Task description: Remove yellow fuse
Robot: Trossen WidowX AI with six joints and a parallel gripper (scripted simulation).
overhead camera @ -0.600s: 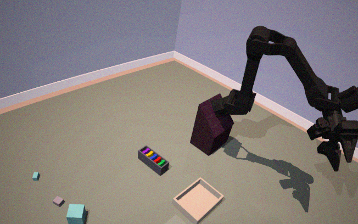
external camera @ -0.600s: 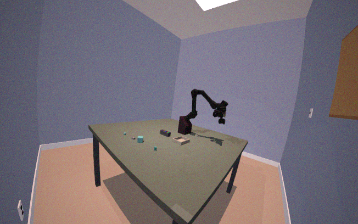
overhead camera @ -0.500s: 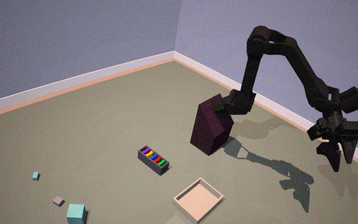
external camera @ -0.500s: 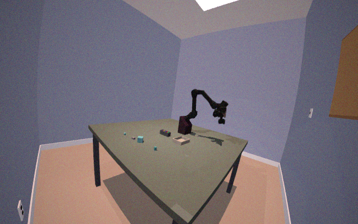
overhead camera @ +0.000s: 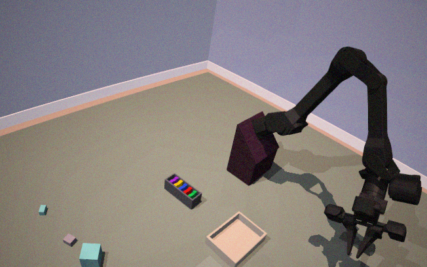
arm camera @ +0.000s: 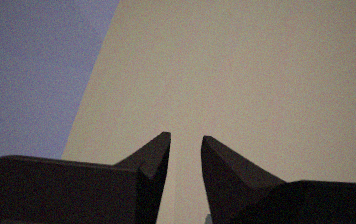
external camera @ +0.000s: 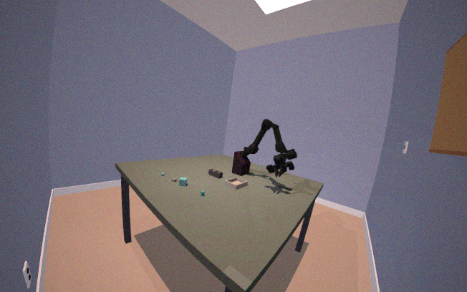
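Right now my gripper tip is 140 mm short of the yellow fuse, 470 mm to the left of it and 100 mm above it. Also, from my gripper tip: tray 110 mm ahead, 240 mm to the right, 120 mm below.
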